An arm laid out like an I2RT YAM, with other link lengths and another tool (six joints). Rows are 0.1 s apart.
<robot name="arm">
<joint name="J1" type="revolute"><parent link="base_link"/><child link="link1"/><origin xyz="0 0 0.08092"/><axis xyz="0 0 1"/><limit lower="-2.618" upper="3.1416"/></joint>
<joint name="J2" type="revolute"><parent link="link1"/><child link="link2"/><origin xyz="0.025 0.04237 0.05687" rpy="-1.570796 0 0"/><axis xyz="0 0 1"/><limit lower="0" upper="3.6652"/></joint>
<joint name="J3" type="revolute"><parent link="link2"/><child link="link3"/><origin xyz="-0.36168 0 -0.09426" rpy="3.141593 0 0"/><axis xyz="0 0 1"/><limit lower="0" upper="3.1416"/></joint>
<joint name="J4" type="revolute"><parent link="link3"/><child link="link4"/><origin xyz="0.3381 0.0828 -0.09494"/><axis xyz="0 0 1"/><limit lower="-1.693" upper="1.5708"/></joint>
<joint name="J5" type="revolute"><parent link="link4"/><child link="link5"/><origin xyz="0.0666 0.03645 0.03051" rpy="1.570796 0 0"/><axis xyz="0 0 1"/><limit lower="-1.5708" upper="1.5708"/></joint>
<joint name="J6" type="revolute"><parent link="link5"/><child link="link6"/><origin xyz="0.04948 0 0.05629" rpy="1.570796 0 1.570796"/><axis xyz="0 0 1"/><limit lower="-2.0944" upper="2.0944"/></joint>
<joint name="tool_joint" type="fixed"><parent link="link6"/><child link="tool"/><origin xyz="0.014 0.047 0.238" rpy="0.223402 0 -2.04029"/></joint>
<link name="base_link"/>
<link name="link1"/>
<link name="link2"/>
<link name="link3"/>
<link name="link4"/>
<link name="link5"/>
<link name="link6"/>
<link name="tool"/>
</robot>
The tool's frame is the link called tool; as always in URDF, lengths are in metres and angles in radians.
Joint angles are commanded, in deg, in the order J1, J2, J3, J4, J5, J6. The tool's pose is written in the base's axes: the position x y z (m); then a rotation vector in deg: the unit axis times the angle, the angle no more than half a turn. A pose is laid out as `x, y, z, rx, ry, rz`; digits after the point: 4 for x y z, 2 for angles.
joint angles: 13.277, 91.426, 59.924, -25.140, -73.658, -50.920
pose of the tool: 0.3633, 0.3689, 0.2126, -53.62, -103.96, -61.16
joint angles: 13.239, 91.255, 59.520, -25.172, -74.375, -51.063
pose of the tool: 0.3592, 0.3693, 0.2137, -53.02, -103.49, -61.19
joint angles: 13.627, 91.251, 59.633, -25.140, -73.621, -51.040
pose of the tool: 0.3596, 0.3707, 0.2116, -53.29, -104.10, -60.90
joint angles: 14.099, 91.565, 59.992, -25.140, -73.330, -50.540
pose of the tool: 0.3591, 0.3737, 0.2107, -53.40, -104.03, -60.32
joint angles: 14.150, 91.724, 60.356, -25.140, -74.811, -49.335
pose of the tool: 0.3553, 0.3765, 0.2176, -52.60, -102.38, -60.07
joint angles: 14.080, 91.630, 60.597, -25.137, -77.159, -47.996
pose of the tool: 0.3486, 0.3792, 0.2289, -51.09, -100.23, -60.02
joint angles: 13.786, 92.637, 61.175, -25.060, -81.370, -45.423
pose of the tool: 0.3403, 0.3824, 0.2424, -49.08, -95.65, -59.00
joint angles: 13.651, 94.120, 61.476, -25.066, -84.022, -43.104
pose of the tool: 0.3355, 0.3841, 0.2449, -48.65, -91.67, -57.10
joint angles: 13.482, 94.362, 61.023, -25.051, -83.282, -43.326
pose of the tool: 0.3374, 0.3823, 0.2372, -49.73, -91.72, -56.78
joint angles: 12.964, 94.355, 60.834, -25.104, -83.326, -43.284
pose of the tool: 0.3397, 0.3790, 0.2362, -50.29, -91.36, -56.95
